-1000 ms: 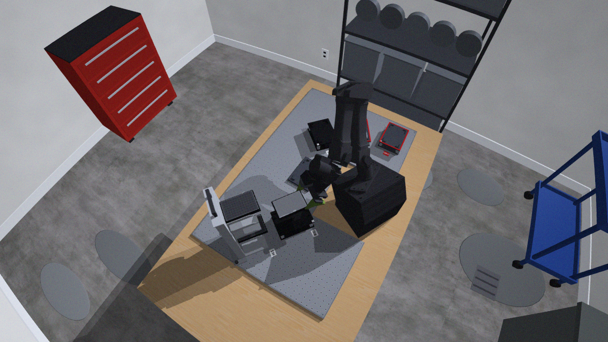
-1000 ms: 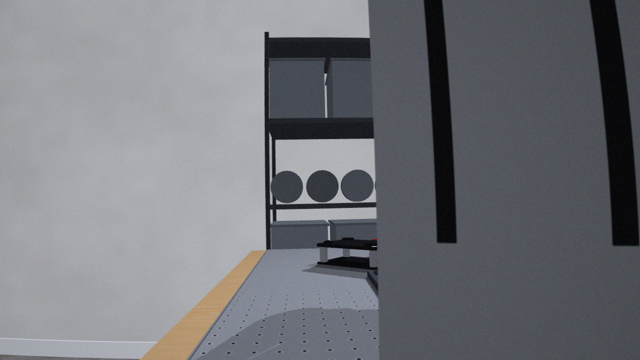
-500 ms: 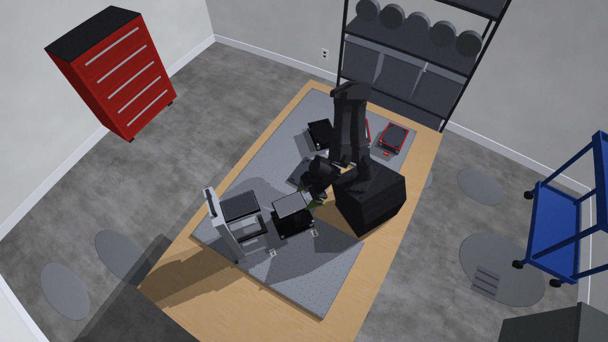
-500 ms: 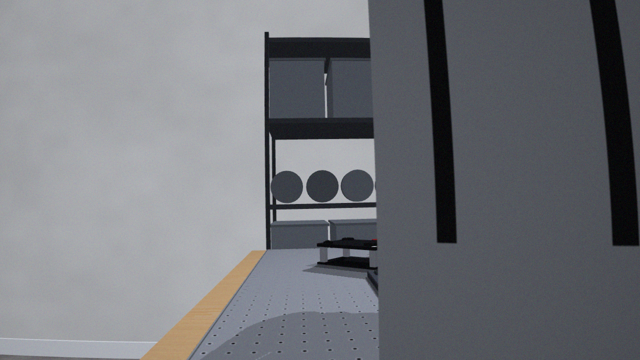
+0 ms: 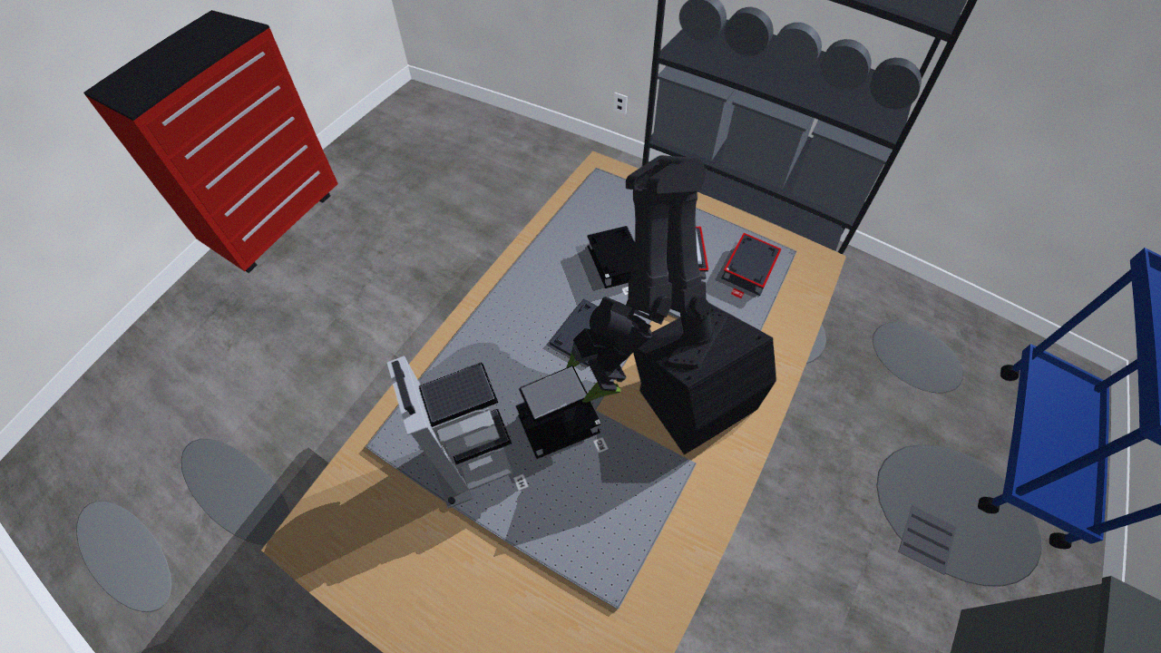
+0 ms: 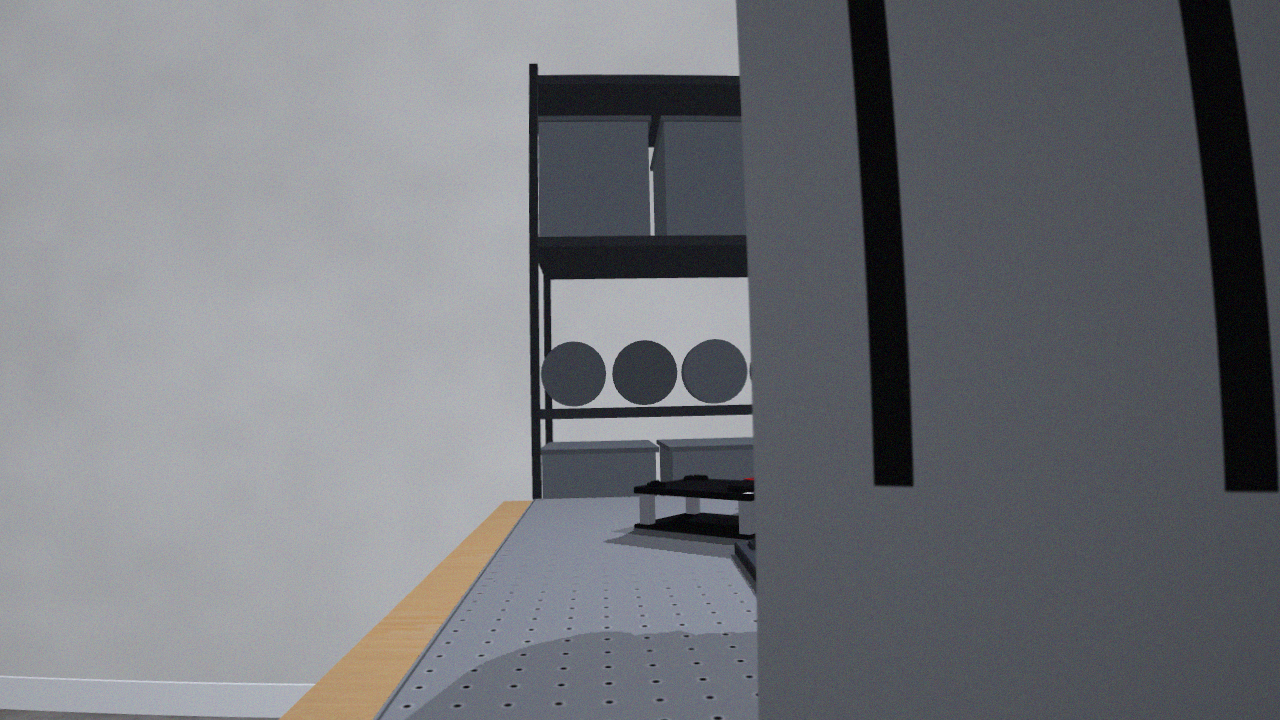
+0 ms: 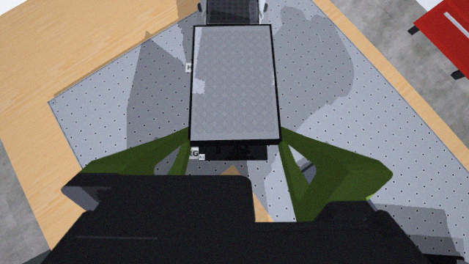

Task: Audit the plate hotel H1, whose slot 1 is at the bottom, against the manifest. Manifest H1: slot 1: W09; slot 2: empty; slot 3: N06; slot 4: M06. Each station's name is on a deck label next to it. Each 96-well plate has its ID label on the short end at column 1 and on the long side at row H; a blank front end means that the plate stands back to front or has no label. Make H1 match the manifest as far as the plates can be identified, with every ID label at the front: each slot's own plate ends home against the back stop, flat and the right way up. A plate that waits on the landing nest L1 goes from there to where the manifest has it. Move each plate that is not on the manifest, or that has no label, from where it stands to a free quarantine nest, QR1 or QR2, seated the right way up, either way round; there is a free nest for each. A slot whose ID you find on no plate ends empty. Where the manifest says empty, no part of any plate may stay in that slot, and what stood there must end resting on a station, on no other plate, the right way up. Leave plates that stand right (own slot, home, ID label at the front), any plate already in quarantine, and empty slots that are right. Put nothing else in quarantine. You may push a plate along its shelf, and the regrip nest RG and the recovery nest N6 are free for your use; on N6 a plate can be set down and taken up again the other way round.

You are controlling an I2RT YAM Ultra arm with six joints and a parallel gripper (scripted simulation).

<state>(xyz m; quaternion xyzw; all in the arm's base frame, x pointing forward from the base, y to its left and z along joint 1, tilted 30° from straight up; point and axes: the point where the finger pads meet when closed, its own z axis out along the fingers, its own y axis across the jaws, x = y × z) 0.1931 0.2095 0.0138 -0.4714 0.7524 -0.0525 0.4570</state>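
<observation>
The RG deck label lies 80 mm behind my hand, 50 mm to the left of it and 180 mm below it. Also, from my hand: white plate (70 mm behind, 570 mm to the right, 130 mm below); then H1 deck label (50 mm ahead, 210 mm to the left, 180 mm below); then grey hotel wall (220 mm ahead, 240 mm to the left, 20 mm above).
</observation>
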